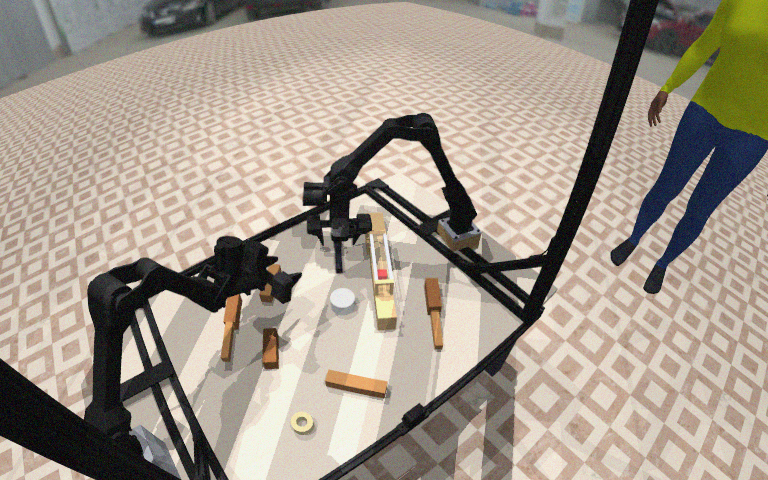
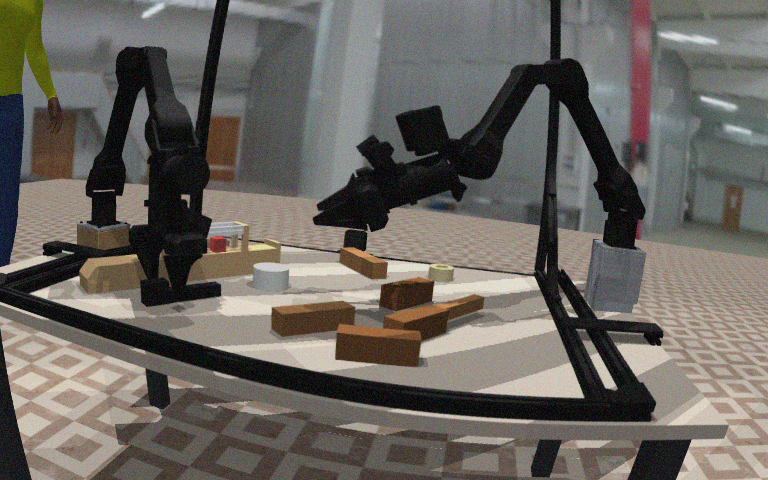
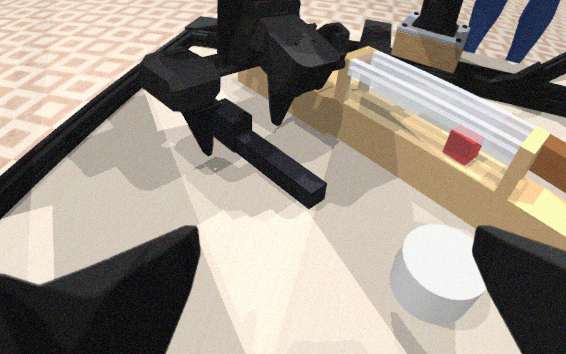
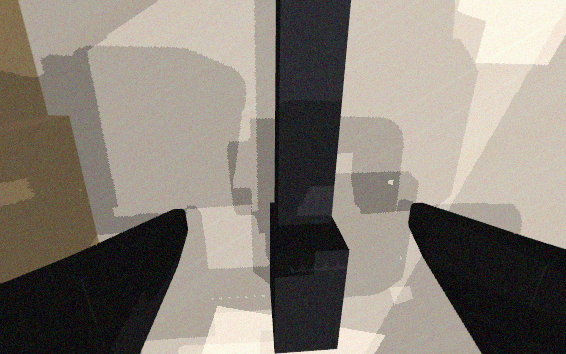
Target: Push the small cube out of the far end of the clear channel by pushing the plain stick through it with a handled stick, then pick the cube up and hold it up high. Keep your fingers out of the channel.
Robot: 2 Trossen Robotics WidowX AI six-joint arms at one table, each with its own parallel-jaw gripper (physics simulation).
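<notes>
The small red cube (image 1: 382, 273) (image 2: 218, 243) (image 3: 462, 146) sits inside the clear-covered channel on its wooden base (image 1: 385, 318) (image 2: 226, 264) (image 3: 380, 150). A black handled stick (image 1: 338, 261) (image 2: 195, 291) (image 3: 285, 167) (image 4: 310, 150) with a thick block end lies beside the channel. My right gripper (image 1: 338, 242) (image 2: 164, 277) (image 3: 243, 138) (image 4: 298, 216) is open low over its block end, one finger on each side. My left gripper (image 1: 287, 268) (image 2: 317, 213) (image 3: 338, 240) is open and empty above the table. I cannot tell whether a plain stick lies in the channel.
A white cylinder (image 1: 342, 300) (image 2: 271, 276) (image 3: 440, 265) stands between the grippers and the channel. An orange bar (image 1: 356, 383) (image 2: 363, 262), a yellow ring (image 1: 293, 423), brown handled sticks (image 1: 433, 294) (image 1: 231, 311) and brown blocks (image 1: 270, 348) (image 2: 378, 345) lie around. Black rails edge the table.
</notes>
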